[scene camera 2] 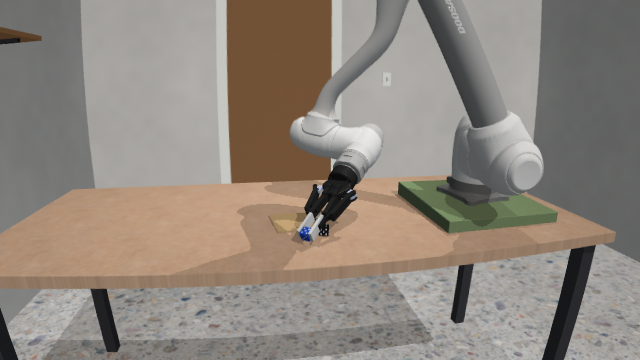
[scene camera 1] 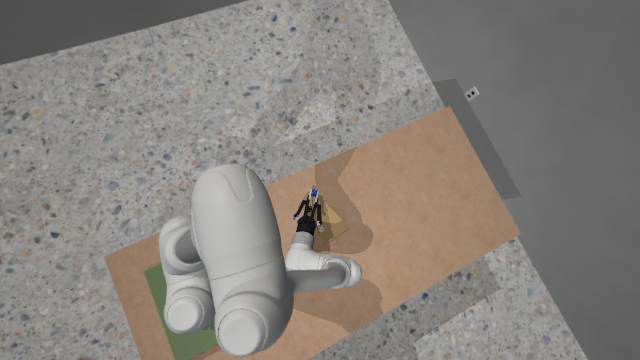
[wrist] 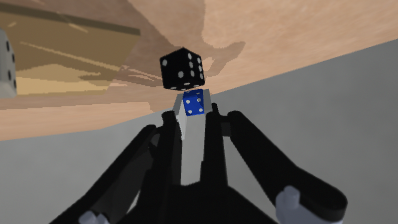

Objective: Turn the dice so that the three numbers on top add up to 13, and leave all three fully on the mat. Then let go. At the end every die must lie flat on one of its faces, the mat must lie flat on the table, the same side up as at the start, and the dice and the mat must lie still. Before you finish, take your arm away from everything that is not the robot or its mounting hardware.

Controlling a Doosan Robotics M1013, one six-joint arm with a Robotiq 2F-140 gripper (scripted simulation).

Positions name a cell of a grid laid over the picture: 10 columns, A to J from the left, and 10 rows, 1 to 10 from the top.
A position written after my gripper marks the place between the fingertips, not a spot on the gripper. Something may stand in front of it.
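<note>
I can see my gripper (scene camera 2: E7), and it appears in the wrist view (wrist: E5) too. A black die (wrist: E4) is also visible to me. So is a tan mat (scene camera 1: F7).
</note>
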